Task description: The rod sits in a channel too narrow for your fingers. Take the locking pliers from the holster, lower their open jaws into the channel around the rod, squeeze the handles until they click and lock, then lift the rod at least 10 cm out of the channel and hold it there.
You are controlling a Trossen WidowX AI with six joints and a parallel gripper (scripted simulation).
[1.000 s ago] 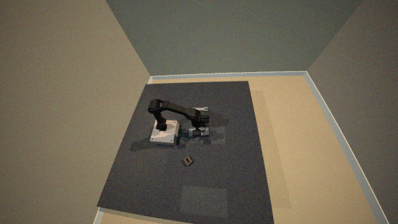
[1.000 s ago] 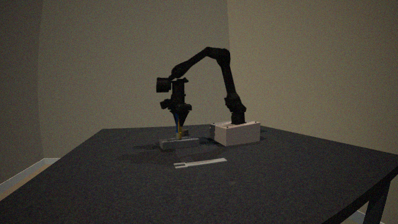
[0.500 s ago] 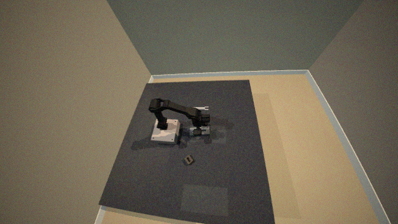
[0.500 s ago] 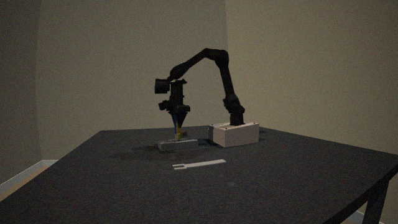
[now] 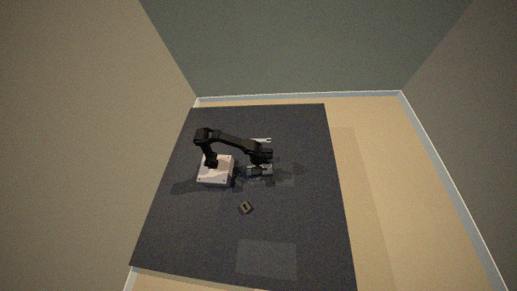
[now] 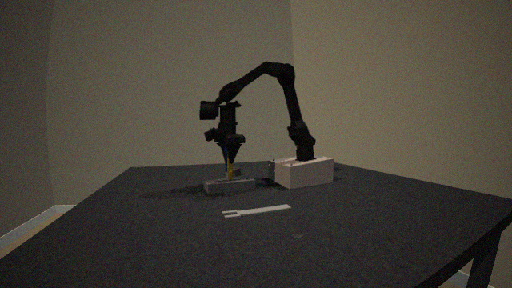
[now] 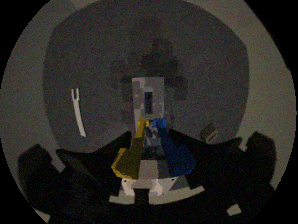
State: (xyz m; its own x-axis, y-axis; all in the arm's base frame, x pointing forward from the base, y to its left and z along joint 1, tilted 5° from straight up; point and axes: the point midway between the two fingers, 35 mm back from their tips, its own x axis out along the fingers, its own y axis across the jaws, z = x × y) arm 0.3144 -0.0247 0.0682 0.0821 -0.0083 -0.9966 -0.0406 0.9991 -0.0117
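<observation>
Right now my gripper tip is 80 mm above the grey channel block. Round my gripper tip: holster: 250 mm to the right, 90 mm below, 90 mm behind; flat white forked strip: 260 mm to the left, 100 mm below, 20 mm ahead.
</observation>
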